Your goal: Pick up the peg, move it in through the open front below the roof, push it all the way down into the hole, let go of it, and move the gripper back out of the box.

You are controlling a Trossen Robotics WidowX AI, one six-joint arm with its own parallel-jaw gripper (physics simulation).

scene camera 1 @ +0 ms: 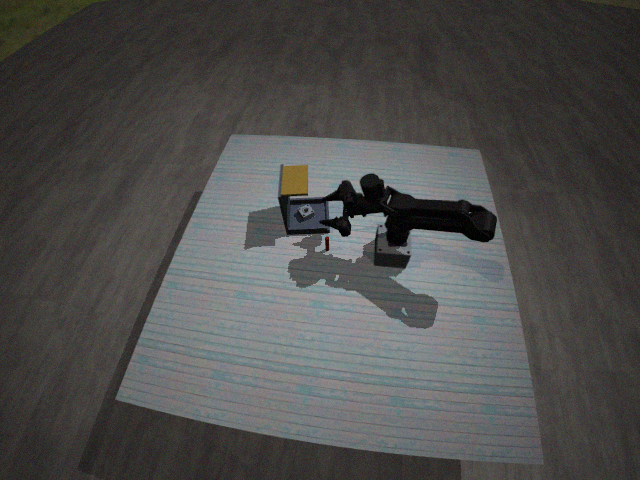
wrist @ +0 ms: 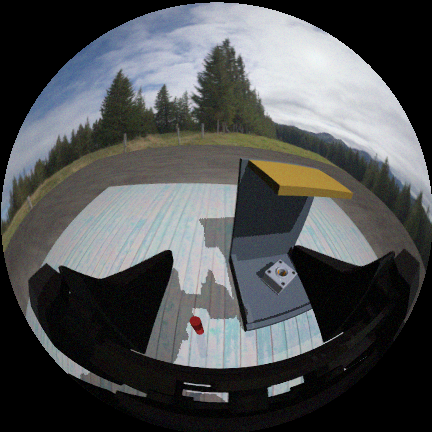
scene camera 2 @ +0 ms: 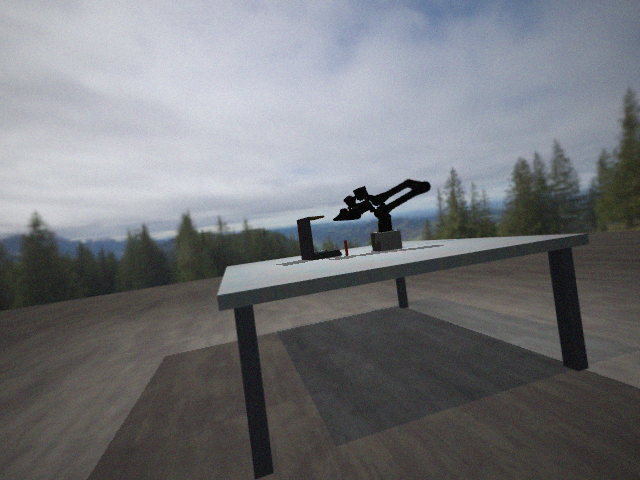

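Seen in the pictures: gripper, fingertip midpoint: (scene camera 1: 321, 210) (wrist: 234, 255) (scene camera 2: 336, 220); arm's base at its link origin: (scene camera 1: 396, 238) (scene camera 2: 386, 231).
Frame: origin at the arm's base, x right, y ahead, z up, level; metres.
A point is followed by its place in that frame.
The red peg (scene camera 1: 327, 243) {z -0.045, x 0.008, y 0.243 m} (scene camera 2: 346, 248) {z -0.060, x 0.009, y 0.246 m} (wrist: 196, 325) {z -0.021, x 0.016, y 0.238 m} stands upright on the table beside the box. The box has a dark back wall, a grey floor tray (scene camera 1: 316, 226) {z -0.092, x 0.118, y 0.289 m} (wrist: 250, 300) {z -0.091, x 0.110, y 0.295 m} and a yellow roof (scene camera 1: 294, 180) {z 0.125, x 0.159, y 0.355 m} (scene camera 2: 313, 218) {z 0.116, x 0.099, y 0.368 m} (wrist: 300, 179) {z 0.126, x 0.136, y 0.327 m}. A light block with the hole (scene camera 1: 305, 210) {z -0.073, x 0.185, y 0.334 m} (wrist: 281, 273) {z -0.075, x 0.184, y 0.336 m} sits on the box floor, turned at an angle. My gripper (scene camera 1: 322, 210) {z 0.091, x 0.051, y 0.261 m} (scene camera 2: 336, 219) {z 0.091, x 0.051, y 0.261 m} (wrist: 234, 255) {z 0.091, x 0.051, y 0.261 m} is open and empty. It hangs above the table near the box's open front, higher than the peg; the peg shows low between the fingers in the wrist view.
The arm's base (scene camera 1: 391, 254) {z -0.011, x -0.059, y 0.024 m} (scene camera 2: 386, 240) {z -0.047, x -0.058, y 0.045 m} stands on the table (scene camera 1: 330, 361) {z -0.099, x -0.394, y 0.231 m} (scene camera 2: 413, 258) {z -0.099, x -0.534, y 0.281 m}, to the right of the peg in both scene views. The roof's edge and the tray's low rim are close to the gripper. The arm's shadow falls across the table around the peg.
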